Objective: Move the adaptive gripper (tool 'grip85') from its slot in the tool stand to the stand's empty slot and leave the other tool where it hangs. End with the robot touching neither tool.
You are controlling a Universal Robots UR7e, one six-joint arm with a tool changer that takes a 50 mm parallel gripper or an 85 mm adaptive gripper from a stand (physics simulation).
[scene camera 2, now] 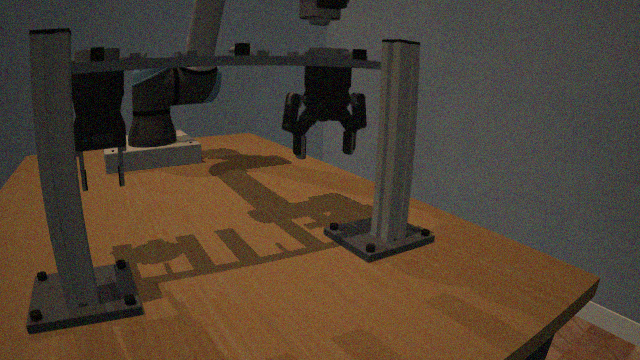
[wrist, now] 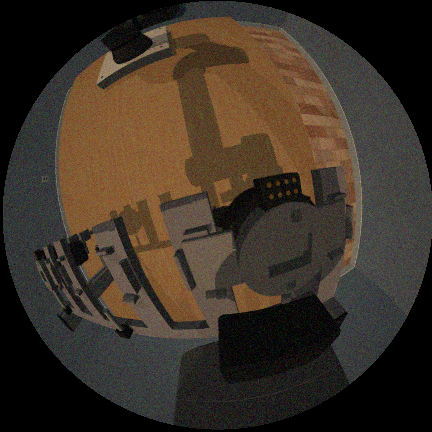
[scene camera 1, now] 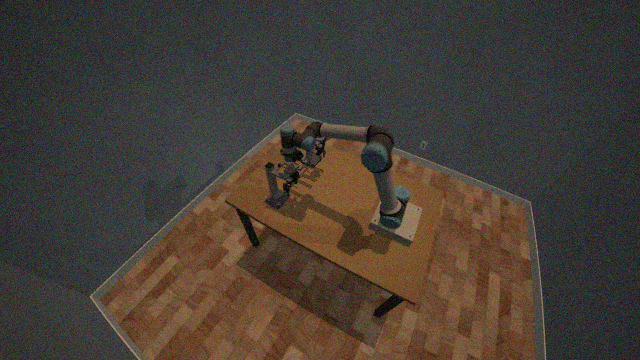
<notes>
The pictures show: a 50 mm gripper, an adaptive gripper and a tool stand.
</notes>
